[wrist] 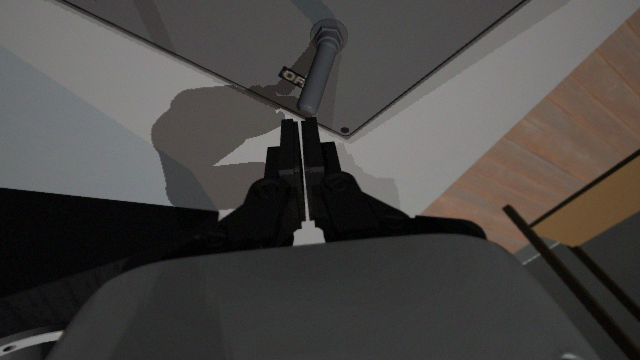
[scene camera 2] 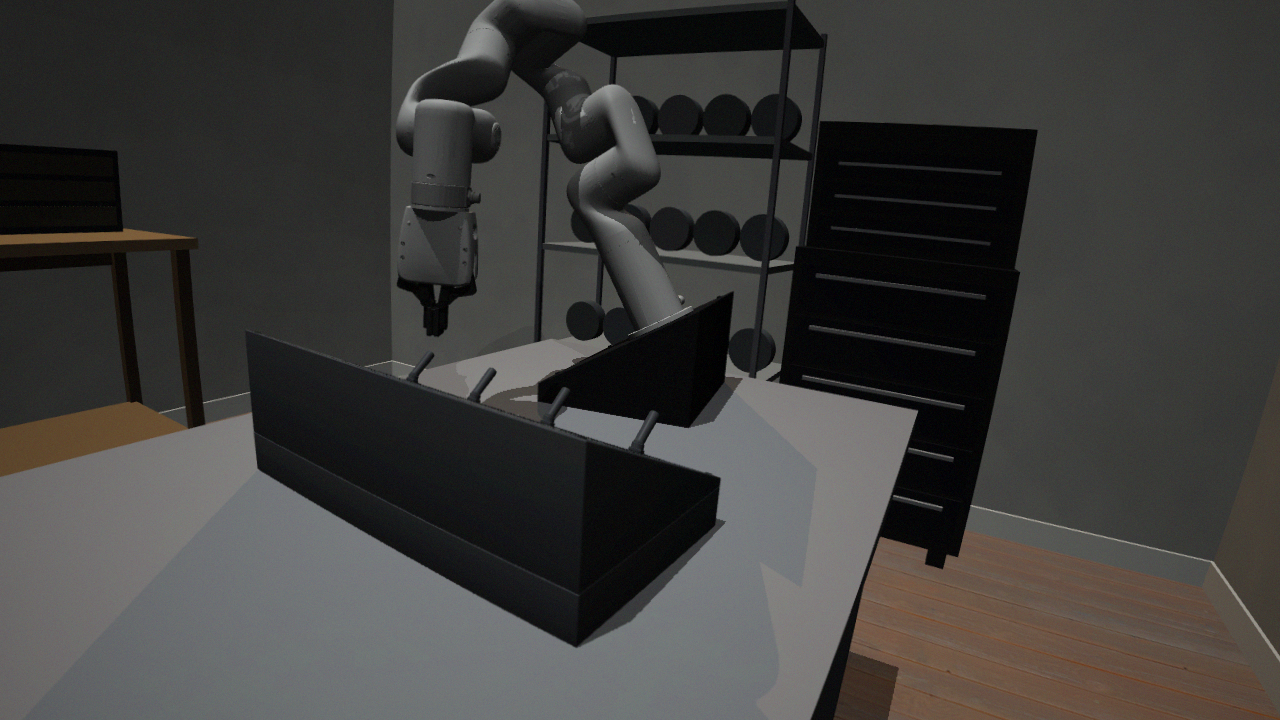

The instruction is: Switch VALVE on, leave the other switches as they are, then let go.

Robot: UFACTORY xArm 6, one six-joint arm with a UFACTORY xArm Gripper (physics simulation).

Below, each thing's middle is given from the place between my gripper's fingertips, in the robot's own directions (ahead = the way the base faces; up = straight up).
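Grey switch panel (scene camera 2: 562, 530): 70 mm below my hand, 130 mm ahead, 160 mm to the left.
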